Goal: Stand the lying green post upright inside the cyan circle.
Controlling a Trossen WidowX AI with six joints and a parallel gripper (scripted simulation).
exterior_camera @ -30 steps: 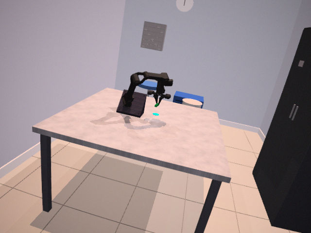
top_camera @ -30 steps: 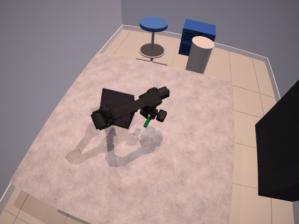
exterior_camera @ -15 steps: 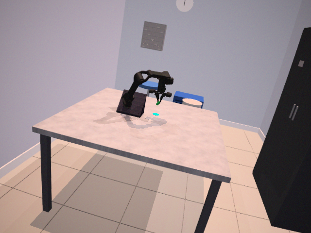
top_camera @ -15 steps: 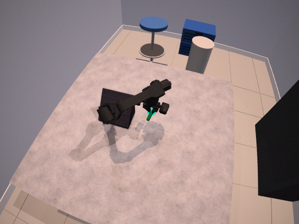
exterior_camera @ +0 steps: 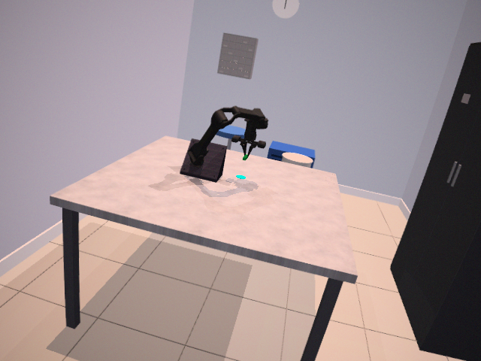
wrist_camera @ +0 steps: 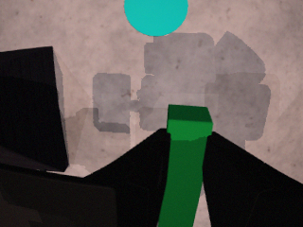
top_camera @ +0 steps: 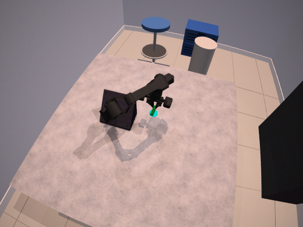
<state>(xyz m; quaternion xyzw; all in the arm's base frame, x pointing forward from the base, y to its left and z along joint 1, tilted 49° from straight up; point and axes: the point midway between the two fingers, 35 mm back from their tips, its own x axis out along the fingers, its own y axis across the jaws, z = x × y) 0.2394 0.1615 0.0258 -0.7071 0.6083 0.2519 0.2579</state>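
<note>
The cyan circle is 2 cm behind my gripper tip, 6 cm to the left of it and 15 cm below it. Also, from my gripper tip: green post: 2 cm to the right.
</note>
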